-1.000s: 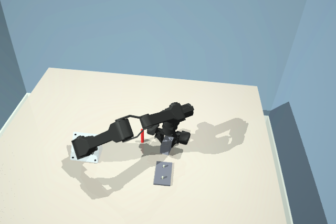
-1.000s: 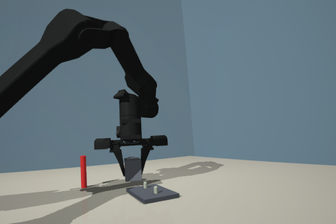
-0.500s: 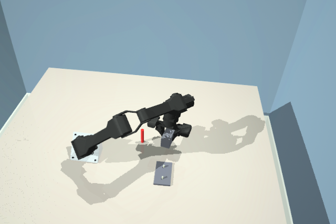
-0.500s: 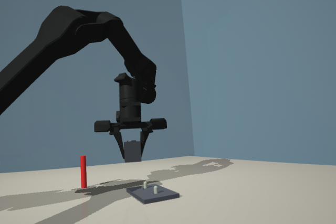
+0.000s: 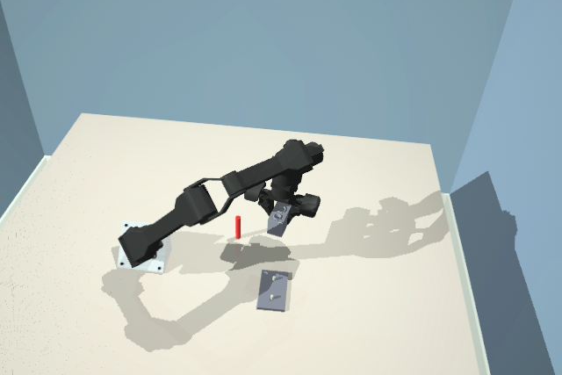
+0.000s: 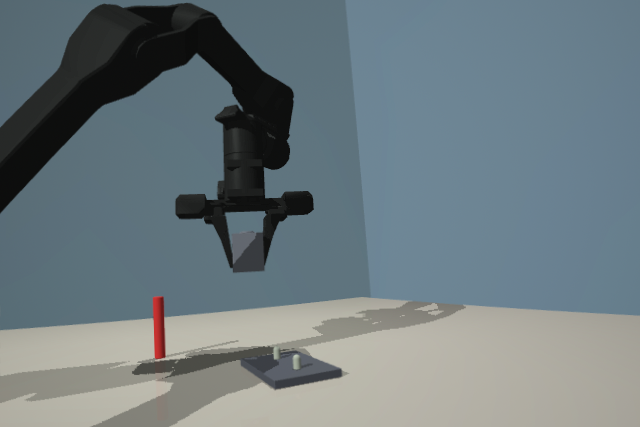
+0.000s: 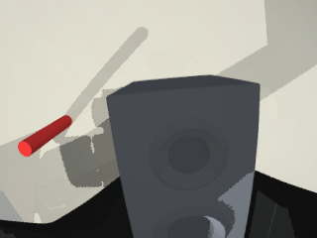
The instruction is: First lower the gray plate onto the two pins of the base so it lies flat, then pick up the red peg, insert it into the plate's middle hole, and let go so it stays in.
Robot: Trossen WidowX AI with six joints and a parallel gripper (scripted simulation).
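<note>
My gripper tip is 2 cm past the dark base, 14 cm to the left of it and 10 cm above it. The rest, counted from my gripper tip: gray plate 3 cm above; then red peg 11 cm behind, 4 cm to the left, 7 cm below.
</note>
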